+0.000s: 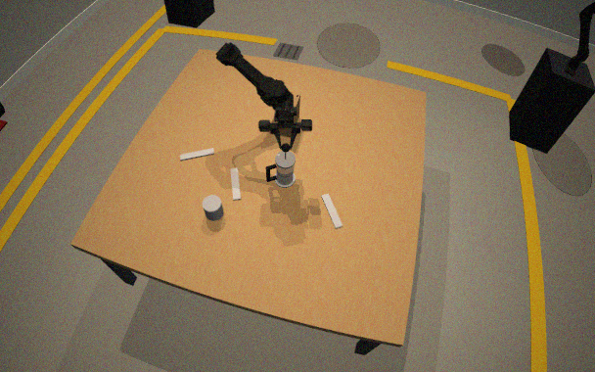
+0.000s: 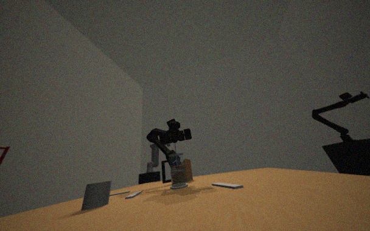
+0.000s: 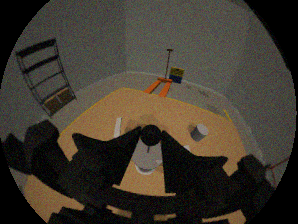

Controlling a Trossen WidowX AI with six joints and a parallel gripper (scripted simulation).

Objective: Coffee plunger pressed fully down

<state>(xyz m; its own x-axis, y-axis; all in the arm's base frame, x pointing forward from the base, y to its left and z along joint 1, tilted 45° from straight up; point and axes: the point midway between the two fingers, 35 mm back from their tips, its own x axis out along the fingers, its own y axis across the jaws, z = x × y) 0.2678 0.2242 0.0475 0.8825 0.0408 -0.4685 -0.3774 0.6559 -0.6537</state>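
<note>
Now: gripper tip 110 mm above the glass coffee press and 20 mm to the left of it.
</note>
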